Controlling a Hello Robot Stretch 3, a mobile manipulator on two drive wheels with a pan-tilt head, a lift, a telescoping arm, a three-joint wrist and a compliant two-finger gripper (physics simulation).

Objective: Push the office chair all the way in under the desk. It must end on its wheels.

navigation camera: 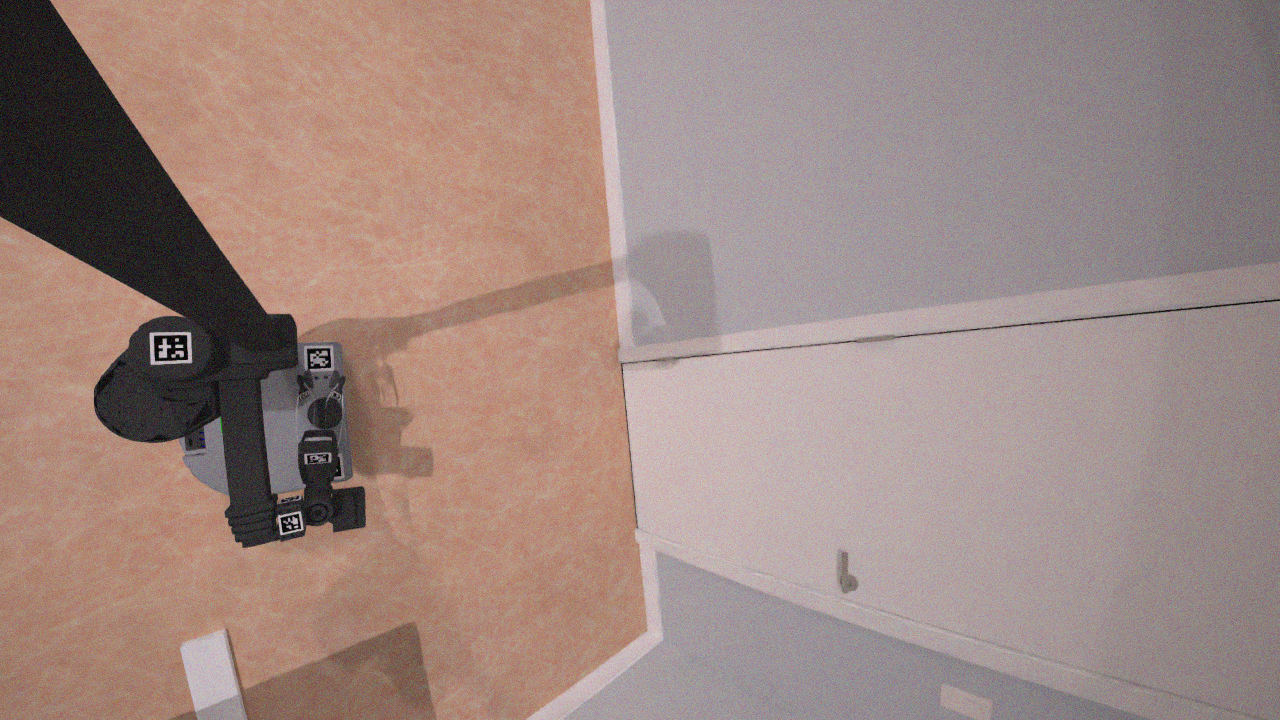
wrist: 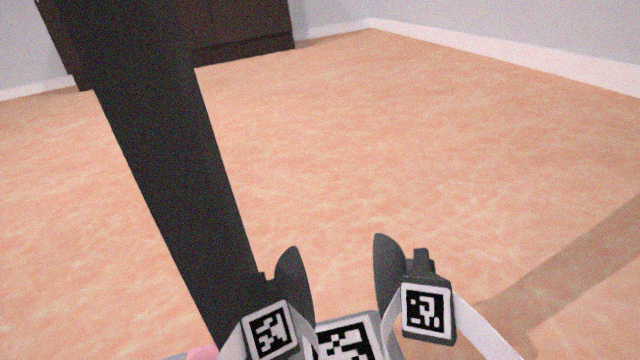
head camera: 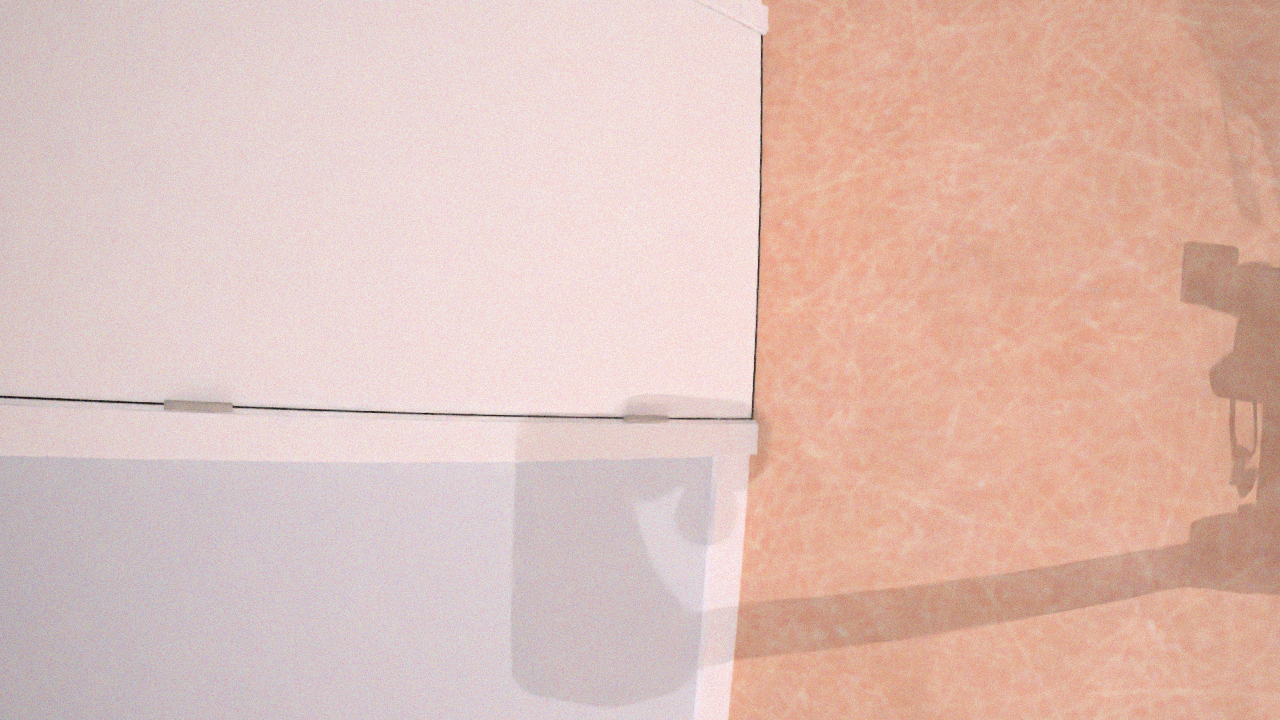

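Where they show: gripper, fingertip midpoint: (navigation camera: 322, 370) (wrist: 339, 267); robot's base, link origin: (navigation camera: 324, 410).
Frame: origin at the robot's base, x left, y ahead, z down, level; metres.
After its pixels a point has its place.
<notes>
The office chair does not show in the head, navigation or wrist view. A white foot (navigation camera: 213, 671) like a desk leg's lies on the floor at the bottom left of the navigation view, beside a broad shadow; the desk top does not show. My gripper (navigation camera: 320, 383) @[x 0.096, y 0.004, z -0.287 m] (wrist: 339, 267) @[x 0.096, y 0.004, z -0.287 m] is open, its two dark fingertips apart with floor seen between them. It is folded in over my base, with no chair or desk part at the fingers.
A white door (head camera: 375, 205) @[x -0.205, y 1.085, z -0.792 m] (navigation camera: 895, 447) @[x -0.222, y 1.085, z -1.054 m] stands in the grey wall (head camera: 250, 582) @[x 0.291, y 1.099, z -0.947 m] (navigation camera: 939, 143) @[x 0.526, y 1.097, z -1.230 m]. A dark brown cabinet (wrist: 240, 25) @[x 2.906, y -0.183, z -0.258 m] stands across the room. My black mast (navigation camera: 107, 152) @[x 0.130, y -0.049, z -1.072 m] (wrist: 155, 150) @[x 0.116, y -0.070, z -0.363 m] crosses the navigation and wrist views. My shadow falls on floor and wall.
</notes>
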